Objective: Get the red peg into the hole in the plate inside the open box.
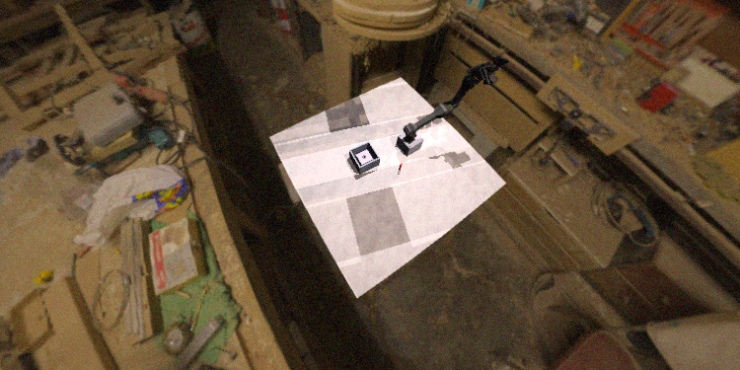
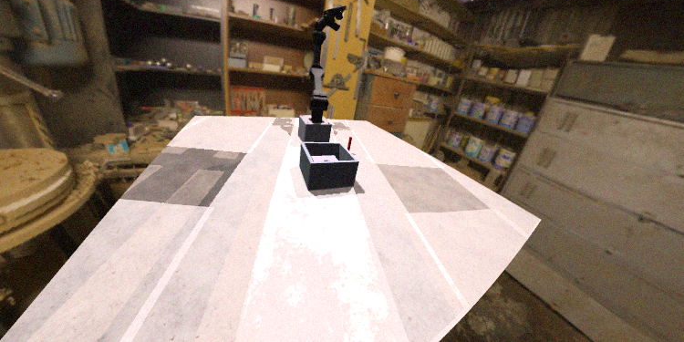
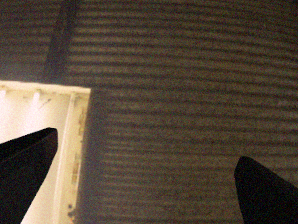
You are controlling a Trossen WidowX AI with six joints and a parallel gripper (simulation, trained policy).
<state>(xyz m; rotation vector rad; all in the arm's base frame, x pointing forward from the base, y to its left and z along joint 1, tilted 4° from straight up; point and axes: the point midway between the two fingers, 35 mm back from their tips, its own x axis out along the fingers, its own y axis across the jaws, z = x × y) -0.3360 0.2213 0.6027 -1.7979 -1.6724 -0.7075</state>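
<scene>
Right now my gripper tip is 72 cm above the red peg, 47 cm short of it and 12 cm to the left of it. Also, from my gripper tip: dark box: 74 cm below, 62 cm ahead, 33 cm to the right.
</scene>
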